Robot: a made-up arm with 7 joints. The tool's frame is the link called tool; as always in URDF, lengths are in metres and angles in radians. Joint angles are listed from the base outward.
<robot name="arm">
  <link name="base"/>
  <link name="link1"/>
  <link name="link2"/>
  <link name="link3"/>
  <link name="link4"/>
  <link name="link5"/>
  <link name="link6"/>
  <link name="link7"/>
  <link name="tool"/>
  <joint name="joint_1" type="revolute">
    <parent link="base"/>
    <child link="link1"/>
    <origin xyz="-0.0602 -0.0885 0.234" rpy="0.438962 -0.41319 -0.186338"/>
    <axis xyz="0 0 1"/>
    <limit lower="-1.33" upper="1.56"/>
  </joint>
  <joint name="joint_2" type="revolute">
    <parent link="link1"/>
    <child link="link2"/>
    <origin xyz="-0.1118 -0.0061 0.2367" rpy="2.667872 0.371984 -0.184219"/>
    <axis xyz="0 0 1"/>
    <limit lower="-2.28" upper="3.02"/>
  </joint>
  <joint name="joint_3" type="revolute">
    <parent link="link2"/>
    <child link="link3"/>
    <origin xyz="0.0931 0.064 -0.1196" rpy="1.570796 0 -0.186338"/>
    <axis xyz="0 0 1"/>
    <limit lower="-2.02" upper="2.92"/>
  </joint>
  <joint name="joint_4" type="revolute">
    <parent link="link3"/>
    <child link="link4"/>
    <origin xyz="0.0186 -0.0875 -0.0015" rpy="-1.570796 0 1.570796"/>
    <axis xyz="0 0 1"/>
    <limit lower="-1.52" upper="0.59"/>
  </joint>
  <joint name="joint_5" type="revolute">
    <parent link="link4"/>
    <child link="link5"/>
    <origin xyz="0.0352 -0.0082 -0.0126" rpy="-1.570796 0 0"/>
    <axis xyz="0 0 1"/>
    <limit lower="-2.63" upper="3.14"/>
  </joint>
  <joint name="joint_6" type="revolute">
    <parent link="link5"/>
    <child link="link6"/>
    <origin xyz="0.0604 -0.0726 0.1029" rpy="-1.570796 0 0"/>
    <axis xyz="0 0 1"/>
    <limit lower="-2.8" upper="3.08"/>
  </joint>
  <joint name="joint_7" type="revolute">
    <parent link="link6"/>
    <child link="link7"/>
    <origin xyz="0.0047 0.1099 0.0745" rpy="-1.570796 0 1.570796"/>
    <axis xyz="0 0 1"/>
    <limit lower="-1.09" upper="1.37"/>
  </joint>
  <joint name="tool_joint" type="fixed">
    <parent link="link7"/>
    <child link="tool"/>
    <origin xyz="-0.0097 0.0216 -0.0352" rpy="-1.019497 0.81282 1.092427"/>
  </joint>
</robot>
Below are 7 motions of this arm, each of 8 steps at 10 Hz.
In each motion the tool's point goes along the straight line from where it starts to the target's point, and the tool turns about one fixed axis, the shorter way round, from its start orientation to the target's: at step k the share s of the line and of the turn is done. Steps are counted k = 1, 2, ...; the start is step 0. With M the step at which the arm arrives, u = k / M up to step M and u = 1 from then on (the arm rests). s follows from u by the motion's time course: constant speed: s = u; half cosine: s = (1 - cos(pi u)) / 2; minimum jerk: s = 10 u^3 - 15 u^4 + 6 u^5.
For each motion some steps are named. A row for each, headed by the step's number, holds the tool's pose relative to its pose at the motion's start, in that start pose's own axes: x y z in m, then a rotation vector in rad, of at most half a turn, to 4 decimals.
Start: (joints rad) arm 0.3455 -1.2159 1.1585 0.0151 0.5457 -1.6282 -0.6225
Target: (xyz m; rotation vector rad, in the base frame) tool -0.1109 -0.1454 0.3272 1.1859 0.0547 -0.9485
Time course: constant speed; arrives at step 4
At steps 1, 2, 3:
1: -0.0203 -0.0171 -0.0050 0.0330 0.0470 -0.0967
2: -0.0406 -0.0342 -0.0101 0.0661 0.0940 -0.1934
3: -0.0609 -0.0513 -0.0151 0.0991 0.1410 -0.2901

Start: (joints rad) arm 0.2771 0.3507 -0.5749 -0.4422 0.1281 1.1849 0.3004
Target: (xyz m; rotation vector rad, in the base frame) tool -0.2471 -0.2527 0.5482 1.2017 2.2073 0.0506
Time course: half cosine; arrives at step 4
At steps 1, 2, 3, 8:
1: 0.0034 -0.0014 0.0005 -0.0605 -0.0137 0.0054
2: 0.0118 -0.0048 0.0018 -0.2066 -0.0466 0.0184
3: 0.0201 -0.0082 0.0032 -0.3528 -0.0796 0.0314
8: 0.0235 -0.0096 0.0037 -0.4133 -0.0933 0.0368

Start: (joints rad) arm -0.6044 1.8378 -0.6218 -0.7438 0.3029 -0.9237 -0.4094
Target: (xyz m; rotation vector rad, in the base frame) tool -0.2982 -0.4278 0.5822 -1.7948 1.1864 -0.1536
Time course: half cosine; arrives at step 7
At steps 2, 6, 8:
2: -0.0136 -0.0316 -0.0225 -0.0265 0.0478 -0.1771
6: -0.0685 -0.1597 -0.1136 -0.1339 0.2412 -0.8944
8: -0.0721 -0.1680 -0.1196 -0.1409 0.2538 -0.9410

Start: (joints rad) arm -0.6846 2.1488 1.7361 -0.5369 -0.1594 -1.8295 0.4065
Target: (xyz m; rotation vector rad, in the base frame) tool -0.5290 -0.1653 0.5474 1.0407 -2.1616 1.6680
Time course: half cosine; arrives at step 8
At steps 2, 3, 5, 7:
2: -0.0103 0.0106 0.0489 0.1079 -0.1620 0.0391
3: -0.0217 0.0222 0.1030 0.2275 -0.3415 0.0825
5: -0.0485 0.0498 0.2307 0.5095 -0.7650 0.1847
7: -0.0675 0.0693 0.3210 0.7089 -1.0644 0.2570

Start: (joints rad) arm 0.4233 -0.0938 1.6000 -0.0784 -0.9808 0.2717 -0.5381
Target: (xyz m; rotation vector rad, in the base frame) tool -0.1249 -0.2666 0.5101 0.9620 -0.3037 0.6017
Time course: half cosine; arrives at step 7
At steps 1, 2, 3, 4, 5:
1: -0.0050 0.0009 -0.0001 -0.0484 -0.0597 -0.0362
2: -0.0191 0.0035 -0.0003 -0.1840 -0.2270 -0.1377
3: -0.0394 0.0072 -0.0006 -0.3800 -0.4687 -0.2843
4: -0.0620 0.0114 -0.0010 -0.5975 -0.7370 -0.4471
5: -0.0823 0.0151 -0.0013 -0.7934 -0.9787 -0.5937

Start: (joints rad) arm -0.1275 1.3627 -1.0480 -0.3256 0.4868 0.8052 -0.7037
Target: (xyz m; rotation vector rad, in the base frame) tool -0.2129 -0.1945 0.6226 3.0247 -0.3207 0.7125
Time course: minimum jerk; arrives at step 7
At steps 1, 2, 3, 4, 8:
1: 0.0018 -0.0003 -0.0021 -0.0093 0.0156 0.0106
2: 0.0115 -0.0017 -0.0133 -0.0576 0.0969 0.0660
3: 0.0292 -0.0042 -0.0339 -0.1464 0.2464 0.1679
4: 0.0501 -0.0072 -0.0583 -0.2515 0.4234 0.2885
8: 0.0793 -0.0114 -0.0922 -0.3979 0.6699 0.4563

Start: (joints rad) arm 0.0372 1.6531 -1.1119 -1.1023 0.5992 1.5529 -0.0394
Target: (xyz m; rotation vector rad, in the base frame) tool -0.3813 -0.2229 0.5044 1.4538 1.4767 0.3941
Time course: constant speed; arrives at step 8
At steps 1, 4, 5, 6, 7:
1: -0.0033 -0.0019 0.0003 -0.0300 0.0196 -0.0243
4: -0.0130 -0.0077 0.0013 -0.1198 0.0786 -0.0973
5: -0.0163 -0.0096 0.0017 -0.1498 0.0982 -0.1216
6: -0.0195 -0.0115 0.0020 -0.1797 0.1178 -0.1459
7: -0.0228 -0.0134 0.0023 -0.2097 0.1375 -0.1702

